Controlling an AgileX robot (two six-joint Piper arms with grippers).
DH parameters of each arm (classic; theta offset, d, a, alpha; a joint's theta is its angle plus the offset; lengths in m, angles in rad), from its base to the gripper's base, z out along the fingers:
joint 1: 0 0.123 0 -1.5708
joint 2: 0.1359 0 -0.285 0
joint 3: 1.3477 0 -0.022 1.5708
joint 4: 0 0.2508 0 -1.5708
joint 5: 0 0 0.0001 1.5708
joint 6: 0 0.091 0 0
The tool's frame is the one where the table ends.
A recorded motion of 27 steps. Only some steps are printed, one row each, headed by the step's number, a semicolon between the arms.
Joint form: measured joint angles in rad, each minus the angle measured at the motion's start. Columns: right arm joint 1, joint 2, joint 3, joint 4, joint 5, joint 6; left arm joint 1, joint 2, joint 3, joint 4, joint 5, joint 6.
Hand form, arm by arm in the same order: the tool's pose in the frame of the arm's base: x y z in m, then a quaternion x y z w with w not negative. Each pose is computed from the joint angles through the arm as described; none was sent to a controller.
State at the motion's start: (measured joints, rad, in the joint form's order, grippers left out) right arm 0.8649 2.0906 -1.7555 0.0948 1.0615 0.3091; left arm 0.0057 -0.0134 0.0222 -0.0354 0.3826 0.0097
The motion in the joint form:
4: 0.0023 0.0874 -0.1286 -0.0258 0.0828 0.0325; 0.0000 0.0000 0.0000 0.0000 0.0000 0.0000
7: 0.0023 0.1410 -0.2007 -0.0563 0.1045 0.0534; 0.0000 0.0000 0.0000 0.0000 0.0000 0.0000
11: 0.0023 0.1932 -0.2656 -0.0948 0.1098 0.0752; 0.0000 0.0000 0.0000 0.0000 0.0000 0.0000
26: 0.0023 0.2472 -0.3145 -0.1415 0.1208 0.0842; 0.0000 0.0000 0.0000 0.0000 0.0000 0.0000
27: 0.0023 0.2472 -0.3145 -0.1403 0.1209 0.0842; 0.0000 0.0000 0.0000 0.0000 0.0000 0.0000
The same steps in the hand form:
4: 0.2949 0.3564 0.2143 -0.24769 0.96206 0.08926 0.07157; 0.0522 -0.0009 0.1721 -0.00771 0.80597 -0.01049 0.59181
7: 0.3040 0.3633 0.2081 -0.24273 0.96388 0.07737 0.07766; 0.0522 -0.0009 0.1721 -0.00771 0.80597 -0.01049 0.59181
11: 0.3137 0.3697 0.2005 -0.23761 0.96491 0.06546 0.09059; 0.0522 -0.0009 0.1721 -0.00771 0.80597 -0.01049 0.59181
26: 0.3220 0.3735 0.1871 -0.23978 0.96501 0.04303 0.09701; 0.0522 -0.0009 0.1721 -0.00771 0.80597 -0.01049 0.59181
27: 0.3220 0.3735 0.1871 -0.23962 0.96507 0.04346 0.09663; 0.0522 -0.0009 0.1721 -0.00771 0.80597 -0.01049 0.59181

